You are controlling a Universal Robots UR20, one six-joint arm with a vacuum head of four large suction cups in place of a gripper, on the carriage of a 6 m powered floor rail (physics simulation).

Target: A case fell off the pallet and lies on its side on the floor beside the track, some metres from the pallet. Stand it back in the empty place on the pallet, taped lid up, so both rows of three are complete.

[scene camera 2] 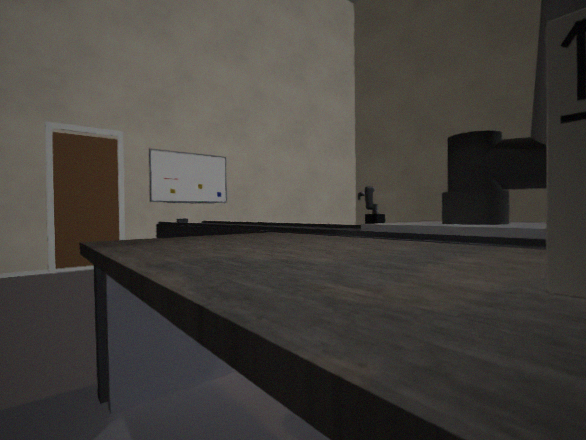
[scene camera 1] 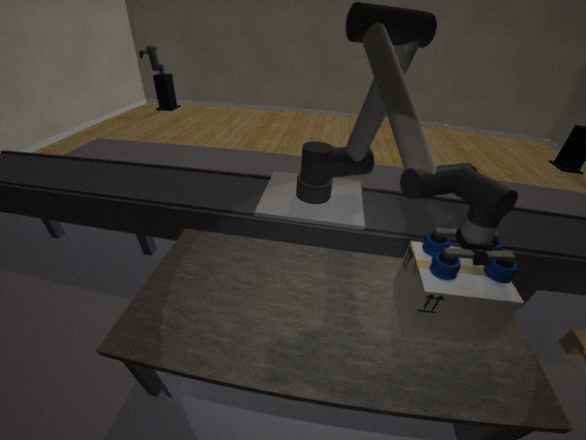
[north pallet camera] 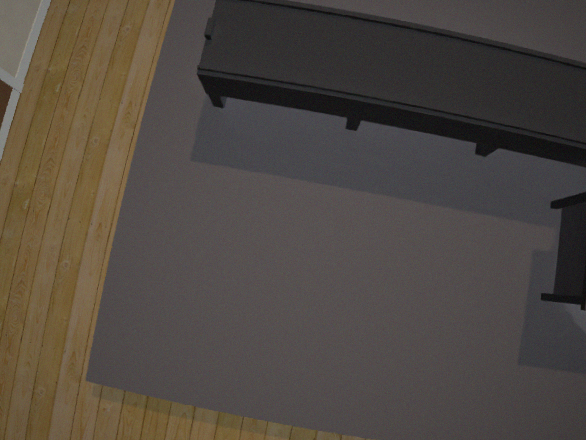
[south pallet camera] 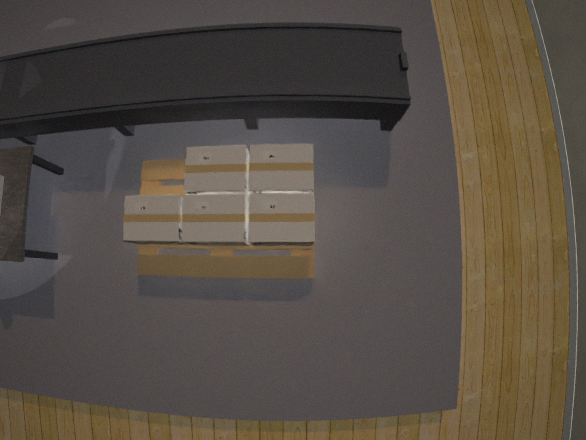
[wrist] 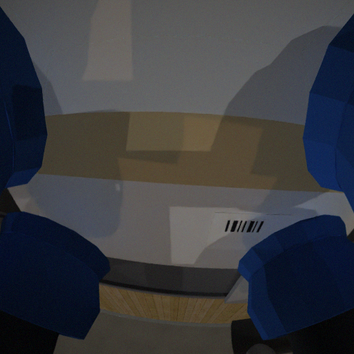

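Where they show: hand at its tool point: [scene camera 1: 465,260]; arm's base at its link origin: [scene camera 2: 474,223] [scene camera 1: 313,194].
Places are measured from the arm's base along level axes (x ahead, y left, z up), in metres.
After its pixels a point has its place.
Observation:
The case [scene camera 1: 462,320] @(y 0.677, x 0.994, z 0.117 m) [scene camera 2: 565,200] @(y 0.493, x 0.994, z 0.061 m) [wrist: 175,90] stands upright on the table [scene camera 1: 280,325] @(y -0.036, x 1.031, z -0.040 m) [scene camera 2: 300,290] @(y 0.284, x 1.185, z -0.040 m) [south pallet camera: 12,225] @(y 0.975, x 1.058, z -0.040 m), taped lid up, near the table's right end in scene camera 1. My vacuum head [scene camera 1: 469,259] @(y 0.666, x 0.832, z 0.285 m) [wrist: 177,165] is over its lid, roughly centred on the tape, with its blue cups at or very close to the surface. Contact and suction cannot be told from these views. The pallet [south pallet camera: 225,265] @(y 2.450, x 1.270, z -0.426 m) carries five upright cases: a full near row [south pallet camera: 215,230] @(y 2.438, x 1.074, z -0.130 m) of three and two [south pallet camera: 215,180] @(y 2.429, x 0.777, z -0.130 m) [south pallet camera: 282,177] @(y 2.826, x 0.765, z -0.130 m) in the row beside the track. The empty place [south pallet camera: 162,189] @(y 1.994, x 0.763, z -0.425 m) is at that row's left end.
The floor rail [scene camera 1: 125,185] [north pallet camera: 375,55] [south pallet camera: 225,65] runs behind the table and pallet. The arm's carriage plate [scene camera 1: 280,200] @(y -0.213, x 0.126, z 0.000 m) is on it. The pallet's corner [scene camera 1: 575,342] @(y 1.820, x 0.630, z -0.461 m) shows right of the table. Dark pedestals [scene camera 1: 166,91] [scene camera 1: 575,150] stand beyond the rail.

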